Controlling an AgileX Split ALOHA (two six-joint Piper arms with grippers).
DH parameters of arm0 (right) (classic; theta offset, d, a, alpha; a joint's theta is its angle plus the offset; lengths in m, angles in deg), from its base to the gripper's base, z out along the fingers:
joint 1: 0 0.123 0 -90
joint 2: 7.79 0 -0.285 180
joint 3: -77.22 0 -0.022 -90
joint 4: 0 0.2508 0 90
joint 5: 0 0 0.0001 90
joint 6: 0 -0.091 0 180
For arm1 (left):
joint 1: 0 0.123 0 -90
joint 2: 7.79 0 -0.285 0
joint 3: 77.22 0 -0.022 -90
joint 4: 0 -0.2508 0 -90
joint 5: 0 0 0.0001 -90
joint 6: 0 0.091 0 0
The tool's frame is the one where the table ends.
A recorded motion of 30 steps. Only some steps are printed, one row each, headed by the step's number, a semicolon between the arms.
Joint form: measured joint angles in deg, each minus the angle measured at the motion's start. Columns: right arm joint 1, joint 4, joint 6, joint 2, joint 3, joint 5; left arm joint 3, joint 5, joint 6, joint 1, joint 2, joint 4.
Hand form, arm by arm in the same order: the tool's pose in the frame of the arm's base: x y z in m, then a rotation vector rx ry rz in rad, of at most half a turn. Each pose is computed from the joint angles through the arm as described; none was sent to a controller.
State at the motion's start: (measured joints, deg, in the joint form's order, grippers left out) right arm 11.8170 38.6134 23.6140 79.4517 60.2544 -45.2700; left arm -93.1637 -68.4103 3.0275 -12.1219 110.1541 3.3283
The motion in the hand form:
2: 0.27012 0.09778 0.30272 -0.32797 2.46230 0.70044; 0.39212 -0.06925 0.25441 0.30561 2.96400 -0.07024
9: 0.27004 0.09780 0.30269 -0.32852 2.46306 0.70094; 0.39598 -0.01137 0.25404 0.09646 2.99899 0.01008
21: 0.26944 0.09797 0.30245 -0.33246 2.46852 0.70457; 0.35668 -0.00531 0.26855 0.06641 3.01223 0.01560
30: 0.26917 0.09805 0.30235 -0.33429 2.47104 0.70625; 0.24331 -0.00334 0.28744 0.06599 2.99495 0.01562
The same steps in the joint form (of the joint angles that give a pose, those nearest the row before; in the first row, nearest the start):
2: 0.00 0.00 0.00 0.00 0.00 0.00; 0.00 -0.22 -0.14 2.58 0.00 -1.08
9: 0.00 0.00 0.00 0.00 0.00 -0.06; 0.00 -1.51 -1.18 10.39 0.00 -3.72
21: 0.00 0.00 0.00 0.00 0.00 -0.47; 8.84 -1.74 -1.66 11.13 -8.36 -3.92
30: 0.00 0.00 0.00 0.00 0.00 -0.67; 31.74 -1.41 -1.66 11.13 -31.93 -3.92

